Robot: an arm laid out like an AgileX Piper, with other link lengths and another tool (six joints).
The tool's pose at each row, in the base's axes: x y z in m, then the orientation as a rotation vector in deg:
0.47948, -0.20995, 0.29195, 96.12, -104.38, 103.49
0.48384, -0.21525, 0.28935, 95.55, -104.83, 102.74
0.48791, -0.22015, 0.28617, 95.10, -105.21, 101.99
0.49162, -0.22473, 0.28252, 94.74, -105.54, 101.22
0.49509, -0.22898, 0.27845, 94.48, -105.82, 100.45
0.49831, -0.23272, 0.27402, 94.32, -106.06, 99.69
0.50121, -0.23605, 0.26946, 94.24, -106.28, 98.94
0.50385, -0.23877, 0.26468, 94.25, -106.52, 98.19
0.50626, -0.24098, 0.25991, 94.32, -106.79, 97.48
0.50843, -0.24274, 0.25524, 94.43, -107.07, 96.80
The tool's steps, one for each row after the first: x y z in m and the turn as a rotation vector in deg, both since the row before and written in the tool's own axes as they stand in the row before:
-0.00033, 0.00023, 0.00733, -0.74, 0.22, 0.09
-0.00088, 0.00060, 0.00704, -0.69, 0.16, 0.03
-0.00127, 0.00099, 0.00674, -0.68, 0.11, -0.02
-0.00167, 0.00127, 0.00650, -0.64, 0.06, -0.06
-0.00213, 0.00148, 0.00610, -0.60, 0.00, -0.09
-0.00234, 0.00163, 0.00567, -0.57, -0.05, -0.10
-0.00275, 0.00175, 0.00516, -0.54, -0.12, -0.10
-0.00295, 0.00174, 0.00466, -0.49, -0.18, -0.07
-0.00304, 0.00171, 0.00417, -0.46, -0.21, -0.05

